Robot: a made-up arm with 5 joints.
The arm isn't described. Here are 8 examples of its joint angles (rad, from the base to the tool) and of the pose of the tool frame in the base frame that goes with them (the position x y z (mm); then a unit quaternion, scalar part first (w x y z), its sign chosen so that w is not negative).
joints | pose
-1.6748 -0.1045 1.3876 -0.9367 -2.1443 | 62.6 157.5 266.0 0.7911 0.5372 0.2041 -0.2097
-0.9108 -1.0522 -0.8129 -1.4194 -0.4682 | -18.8 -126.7 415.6 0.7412 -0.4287 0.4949 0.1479
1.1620 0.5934 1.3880 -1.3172 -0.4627 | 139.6 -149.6 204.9 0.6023 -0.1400 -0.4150 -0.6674
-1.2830 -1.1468 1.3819 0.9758 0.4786 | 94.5 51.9 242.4 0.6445 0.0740 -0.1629 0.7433
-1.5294 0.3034 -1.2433 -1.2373 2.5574 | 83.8 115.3 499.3 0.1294 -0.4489 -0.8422 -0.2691
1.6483 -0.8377 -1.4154 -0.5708 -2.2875 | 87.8 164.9 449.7 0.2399 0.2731 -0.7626 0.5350
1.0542 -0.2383 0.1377 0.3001 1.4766 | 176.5 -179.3 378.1 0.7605 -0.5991 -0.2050 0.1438
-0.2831 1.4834 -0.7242 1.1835 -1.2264 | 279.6 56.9 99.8 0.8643 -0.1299 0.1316 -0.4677
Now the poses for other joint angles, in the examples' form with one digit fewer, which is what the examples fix.
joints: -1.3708 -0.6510 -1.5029 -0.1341 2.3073
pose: 56 -113 500 0.085 -0.402 -0.846 -0.341
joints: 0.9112 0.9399 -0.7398 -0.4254 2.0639
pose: 274 -257 302 0.531 -0.778 -0.084 0.327
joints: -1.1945 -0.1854 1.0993 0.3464 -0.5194
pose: 126 120 238 0.940 0.119 -0.098 0.304
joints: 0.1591 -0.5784 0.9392 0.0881 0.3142
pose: 227 -26 311 0.846 -0.112 -0.520 0.045
